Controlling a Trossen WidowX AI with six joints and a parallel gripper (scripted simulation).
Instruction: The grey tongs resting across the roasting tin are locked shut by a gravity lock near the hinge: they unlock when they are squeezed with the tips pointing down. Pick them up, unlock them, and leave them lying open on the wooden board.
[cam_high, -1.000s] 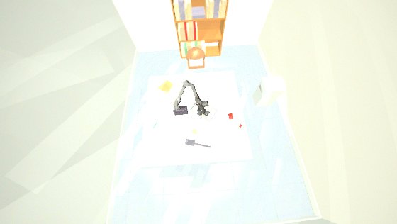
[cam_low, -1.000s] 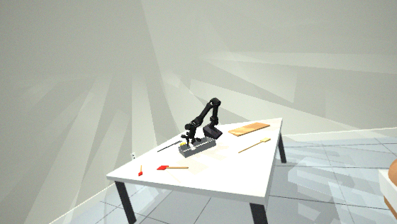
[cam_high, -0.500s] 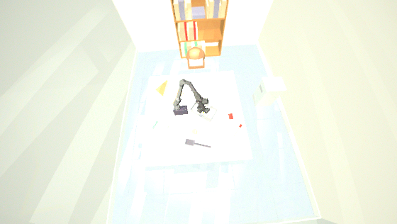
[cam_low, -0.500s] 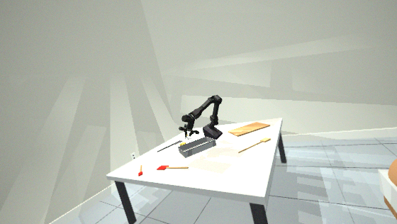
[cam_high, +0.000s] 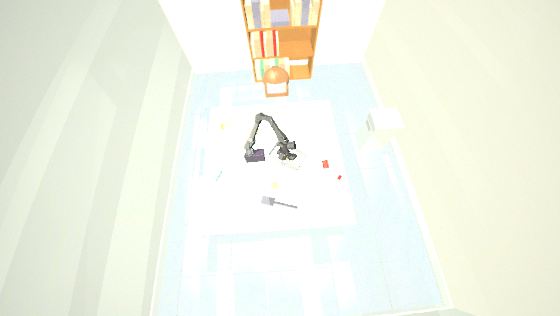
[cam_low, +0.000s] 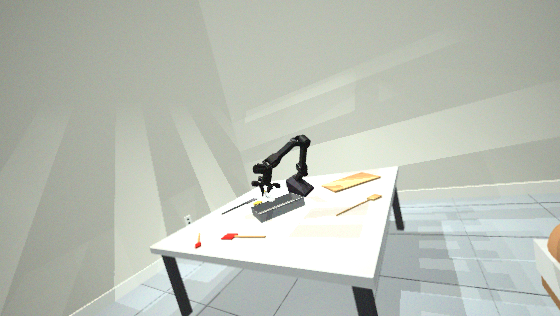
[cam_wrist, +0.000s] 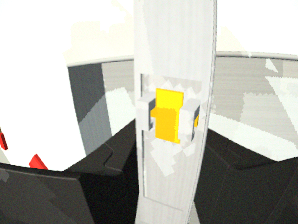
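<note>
Now: gripper tip 30 mm below the yellow lock piece, 20 mm past it and 10 mm to the left of it. Round my gripper tip: dark thin tool (360 mm to the right, 110 mm behind, 90 mm below); then red spatula (330 mm ahead, 90 mm below, 60 mm to the left); then grey roasting tin (80 mm to the left, 70 mm below, 10 mm behind).
</note>
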